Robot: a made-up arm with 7 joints.
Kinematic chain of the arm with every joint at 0, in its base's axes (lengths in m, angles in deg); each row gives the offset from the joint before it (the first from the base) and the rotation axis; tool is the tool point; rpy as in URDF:
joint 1: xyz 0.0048 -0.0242 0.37 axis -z
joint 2: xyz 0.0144 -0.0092 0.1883 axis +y
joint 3: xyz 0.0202 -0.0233 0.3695 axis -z
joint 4: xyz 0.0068 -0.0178 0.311 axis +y
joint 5: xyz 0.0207 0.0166 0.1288 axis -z
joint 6: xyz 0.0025 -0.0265 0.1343 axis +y
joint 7: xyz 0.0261 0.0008 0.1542 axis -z
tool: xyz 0.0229 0.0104 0.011 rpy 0 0 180
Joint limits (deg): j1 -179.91..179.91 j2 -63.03..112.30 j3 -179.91..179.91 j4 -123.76..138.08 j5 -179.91..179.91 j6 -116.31..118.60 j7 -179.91..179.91
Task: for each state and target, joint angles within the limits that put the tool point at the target. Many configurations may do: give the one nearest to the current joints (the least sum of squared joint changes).
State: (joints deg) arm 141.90 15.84 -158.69 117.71 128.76 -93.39 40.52
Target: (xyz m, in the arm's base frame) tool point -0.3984 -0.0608 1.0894
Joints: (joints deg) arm 145.29 56.02 -179.91 99.50 113.85 -101.83 43.06
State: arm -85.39 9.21 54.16 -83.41 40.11 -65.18 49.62
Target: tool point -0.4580 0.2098 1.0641
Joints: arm -110.48 37.50 75.10 -84.87 46.24 -63.33 48.51
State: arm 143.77 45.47 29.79 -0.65 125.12 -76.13 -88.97
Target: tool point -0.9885 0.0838 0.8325
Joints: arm 179.91 61.14 46.06 13.06 135.85 -66.22 -86.75
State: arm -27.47 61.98 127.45 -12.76 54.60 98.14 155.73
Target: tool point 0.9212 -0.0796 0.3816
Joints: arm 4.63 109.35 124.79 -12.55 51.05 103.01 155.84
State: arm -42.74 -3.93 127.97 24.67 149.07 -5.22 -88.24
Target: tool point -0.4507 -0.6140 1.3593
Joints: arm -43.07 -40.25 129.04 12.90 149.01 -3.97 -87.16
